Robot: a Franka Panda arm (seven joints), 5 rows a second.
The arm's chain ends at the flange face. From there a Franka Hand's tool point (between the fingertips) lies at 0.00 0.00 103.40 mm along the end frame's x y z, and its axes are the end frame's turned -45 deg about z.
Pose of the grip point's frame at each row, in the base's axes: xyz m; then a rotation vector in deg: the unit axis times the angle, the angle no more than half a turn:
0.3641 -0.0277 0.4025 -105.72 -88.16 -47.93
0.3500 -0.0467 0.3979 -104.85 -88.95 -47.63
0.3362 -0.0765 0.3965 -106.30 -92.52 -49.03
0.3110 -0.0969 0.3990 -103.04 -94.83 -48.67
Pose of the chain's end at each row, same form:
0.3542 -0.1075 0.4676 -125.34 -39.10 -25.85
0.3413 -0.1266 0.4629 -124.91 -40.13 -25.50
0.3240 -0.1534 0.4646 -127.12 -42.62 -28.14
0.3021 -0.1749 0.4663 -125.19 -45.87 -27.45

